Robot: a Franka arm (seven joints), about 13 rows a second.
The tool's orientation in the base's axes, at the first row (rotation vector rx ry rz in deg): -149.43 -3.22 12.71
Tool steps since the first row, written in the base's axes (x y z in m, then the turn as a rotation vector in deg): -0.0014 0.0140 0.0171 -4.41 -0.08 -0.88; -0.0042 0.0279 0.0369 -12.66 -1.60 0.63; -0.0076 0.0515 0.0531 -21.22 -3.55 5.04; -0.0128 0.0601 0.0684 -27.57 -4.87 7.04; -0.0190 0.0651 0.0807 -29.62 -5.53 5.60
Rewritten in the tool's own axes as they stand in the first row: -0.0027 -0.0207 -0.0074 -4.22 0.52 1.45; -0.0073 -0.0426 -0.0170 -12.70 1.10 0.80; -0.0110 -0.0712 -0.0185 -21.95 0.60 -2.48; -0.0177 -0.0863 -0.0264 -28.61 0.75 -3.77; -0.0252 -0.0967 -0.0334 -30.47 2.05 -2.53
